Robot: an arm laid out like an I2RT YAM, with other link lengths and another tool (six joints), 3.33 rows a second.
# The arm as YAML. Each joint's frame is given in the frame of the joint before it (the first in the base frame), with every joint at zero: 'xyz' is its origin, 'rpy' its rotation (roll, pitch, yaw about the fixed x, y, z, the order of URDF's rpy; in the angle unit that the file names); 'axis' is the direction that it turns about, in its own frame. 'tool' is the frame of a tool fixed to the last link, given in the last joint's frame.
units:
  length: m
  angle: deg
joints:
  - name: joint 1
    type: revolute
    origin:
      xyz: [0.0, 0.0, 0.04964]
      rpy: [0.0, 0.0, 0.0]
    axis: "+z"
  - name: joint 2
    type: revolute
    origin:
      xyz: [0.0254, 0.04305, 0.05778]
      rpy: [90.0, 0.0, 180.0]
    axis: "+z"
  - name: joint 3
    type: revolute
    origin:
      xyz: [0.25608, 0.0, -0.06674]
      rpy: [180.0, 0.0, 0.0]
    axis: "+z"
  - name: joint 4
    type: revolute
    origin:
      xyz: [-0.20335, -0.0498, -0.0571]
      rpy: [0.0, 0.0, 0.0]
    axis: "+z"
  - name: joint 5
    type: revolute
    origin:
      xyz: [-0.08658, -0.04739, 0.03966]
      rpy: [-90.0, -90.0, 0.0]
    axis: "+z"
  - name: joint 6
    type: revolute
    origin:
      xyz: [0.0, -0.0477, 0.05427]
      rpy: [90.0, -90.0, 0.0]
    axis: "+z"
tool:
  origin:
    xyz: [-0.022, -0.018, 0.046]
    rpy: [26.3, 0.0, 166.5]
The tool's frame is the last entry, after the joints.
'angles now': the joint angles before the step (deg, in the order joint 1, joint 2, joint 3, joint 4, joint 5, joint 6). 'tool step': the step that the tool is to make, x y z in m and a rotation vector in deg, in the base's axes. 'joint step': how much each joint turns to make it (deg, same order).
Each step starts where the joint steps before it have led.
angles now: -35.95 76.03 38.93 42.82 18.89 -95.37
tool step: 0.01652 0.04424 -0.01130 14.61 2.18 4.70
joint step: 10.18 -5.36 4.75 -24.06 5.18 12.39
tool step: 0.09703 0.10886 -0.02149 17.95 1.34 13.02
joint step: 23.82 15.51 16.77 -16.82 5.55 21.70
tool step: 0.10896 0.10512 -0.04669 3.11 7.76 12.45
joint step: 12.67 27.07 26.89 -9.14 -1.59 3.80
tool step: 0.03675 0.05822 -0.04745 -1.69 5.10 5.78
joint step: 5.36 13.83 13.02 -4.21 -0.07 -0.70
